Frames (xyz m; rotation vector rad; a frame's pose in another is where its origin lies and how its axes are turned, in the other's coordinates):
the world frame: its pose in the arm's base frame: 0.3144 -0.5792 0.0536 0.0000 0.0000 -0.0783
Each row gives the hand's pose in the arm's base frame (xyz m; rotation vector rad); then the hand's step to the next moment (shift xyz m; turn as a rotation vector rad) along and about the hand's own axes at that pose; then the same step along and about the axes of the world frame.
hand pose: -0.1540 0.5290 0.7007 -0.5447 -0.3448 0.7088
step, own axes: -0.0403 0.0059 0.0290 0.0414 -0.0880 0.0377
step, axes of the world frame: -0.0443 -0.0175 0.0153 0.0581 -0.0090 0.0861
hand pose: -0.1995 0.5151 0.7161 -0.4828 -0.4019 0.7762
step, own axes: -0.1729 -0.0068 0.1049 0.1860 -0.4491 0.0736
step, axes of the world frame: -0.1532 -0.1174 0.0609 0.3448 -0.0924 0.3381
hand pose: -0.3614 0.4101 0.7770 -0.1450 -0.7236 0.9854
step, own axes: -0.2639 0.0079 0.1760 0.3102 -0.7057 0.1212
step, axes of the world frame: -0.1850 -0.2578 0.0008 0.5434 -0.1317 0.5443
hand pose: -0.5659 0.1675 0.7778 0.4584 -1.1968 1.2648
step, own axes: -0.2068 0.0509 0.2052 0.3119 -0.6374 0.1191
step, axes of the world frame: -0.0825 -0.2582 -0.1182 0.4815 -0.1125 0.5227
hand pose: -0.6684 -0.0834 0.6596 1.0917 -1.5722 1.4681
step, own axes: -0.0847 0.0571 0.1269 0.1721 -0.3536 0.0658
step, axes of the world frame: -0.0046 -0.1178 -0.1124 0.2674 -0.0620 0.2892
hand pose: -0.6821 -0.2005 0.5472 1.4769 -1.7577 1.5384
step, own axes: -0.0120 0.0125 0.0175 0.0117 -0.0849 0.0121
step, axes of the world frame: 0.0006 -0.0118 -0.0216 0.0728 0.0024 0.0467
